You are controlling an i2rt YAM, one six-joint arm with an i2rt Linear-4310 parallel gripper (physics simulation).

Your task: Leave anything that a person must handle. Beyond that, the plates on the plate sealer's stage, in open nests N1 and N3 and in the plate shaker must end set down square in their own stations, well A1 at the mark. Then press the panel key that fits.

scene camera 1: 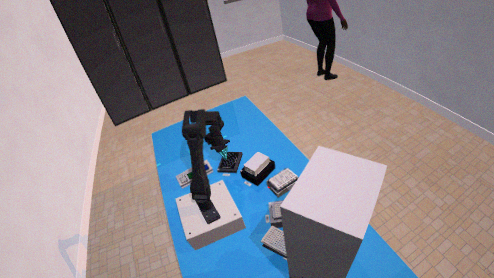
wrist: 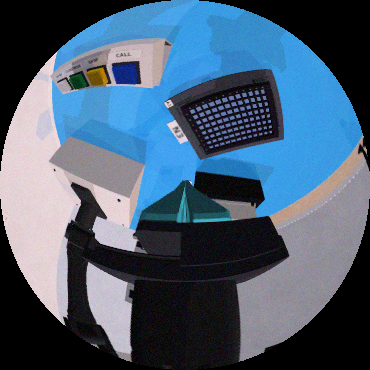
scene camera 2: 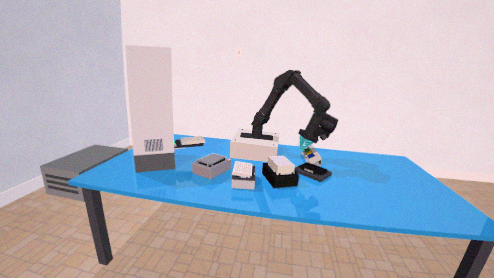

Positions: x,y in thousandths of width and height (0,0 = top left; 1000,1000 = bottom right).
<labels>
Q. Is the gripper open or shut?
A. Shut.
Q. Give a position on a station N3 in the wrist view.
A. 485,342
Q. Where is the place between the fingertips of the gripper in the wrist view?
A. At 499,499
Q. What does the gripper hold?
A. Nothing.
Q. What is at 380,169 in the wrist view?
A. A button box.
</labels>
